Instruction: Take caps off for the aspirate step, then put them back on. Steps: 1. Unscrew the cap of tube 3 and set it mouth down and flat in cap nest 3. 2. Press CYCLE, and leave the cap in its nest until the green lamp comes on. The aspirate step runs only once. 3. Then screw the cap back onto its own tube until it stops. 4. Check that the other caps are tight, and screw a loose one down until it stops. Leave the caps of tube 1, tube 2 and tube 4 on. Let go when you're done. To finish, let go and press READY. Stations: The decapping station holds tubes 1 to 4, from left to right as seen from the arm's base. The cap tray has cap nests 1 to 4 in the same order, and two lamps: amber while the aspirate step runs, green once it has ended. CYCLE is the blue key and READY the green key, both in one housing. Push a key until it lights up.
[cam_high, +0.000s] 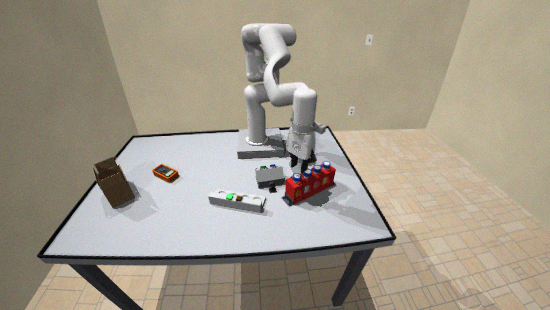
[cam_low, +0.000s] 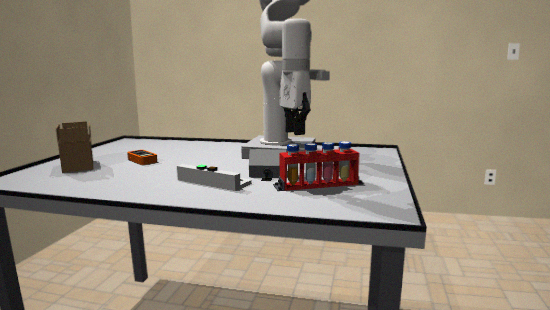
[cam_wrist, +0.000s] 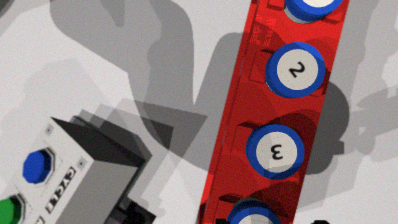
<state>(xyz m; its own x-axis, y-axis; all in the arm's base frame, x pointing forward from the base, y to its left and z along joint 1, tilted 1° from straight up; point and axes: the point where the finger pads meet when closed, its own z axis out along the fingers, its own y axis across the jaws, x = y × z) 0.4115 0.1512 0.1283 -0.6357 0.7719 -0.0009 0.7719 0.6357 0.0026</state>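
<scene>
The green key is 140 mm behind my hand, 130 mm to the right of it and 110 mm below it. Also, from my hand: blue key 140 mm behind, 90 mm to the right, 110 mm below; grey key housing 120 mm behind, 110 mm to the right, 120 mm below; orange device 190 mm behind, 610 mm to the right, 160 mm below.
</scene>
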